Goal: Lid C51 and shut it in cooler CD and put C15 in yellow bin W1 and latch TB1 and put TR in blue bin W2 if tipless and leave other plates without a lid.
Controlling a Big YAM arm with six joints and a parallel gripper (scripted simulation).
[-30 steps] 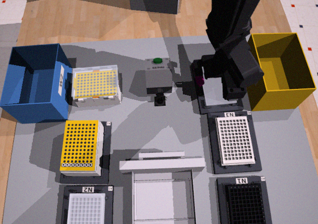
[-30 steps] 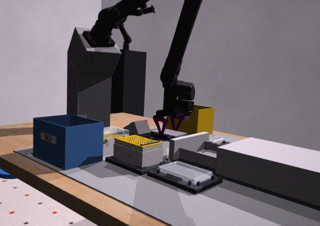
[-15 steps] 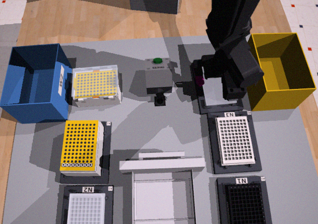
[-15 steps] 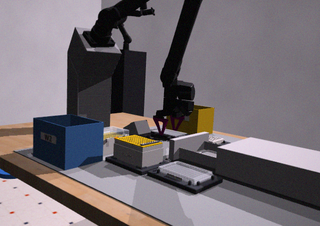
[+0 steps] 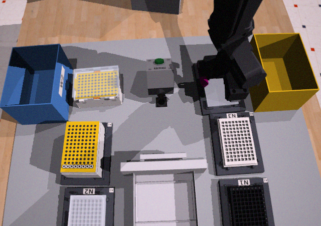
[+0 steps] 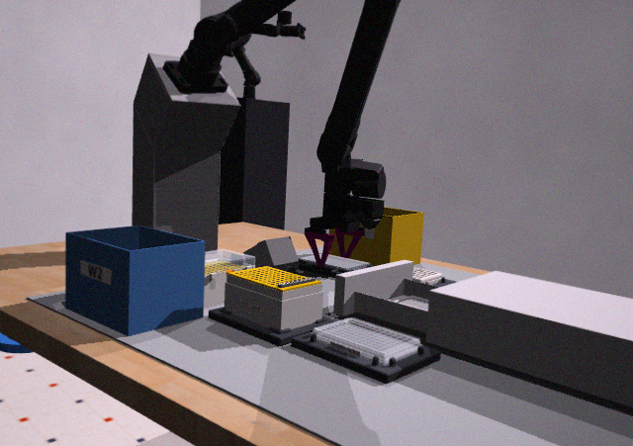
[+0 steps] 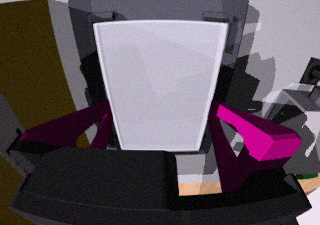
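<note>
My hand is right at the plate lid. Also, from my hand: white plate (170 mm ahead, 30 mm to the left); then lid park LP (10 mm below); then yellow bin W1 (150 mm to the left, 20 mm above).
</note>
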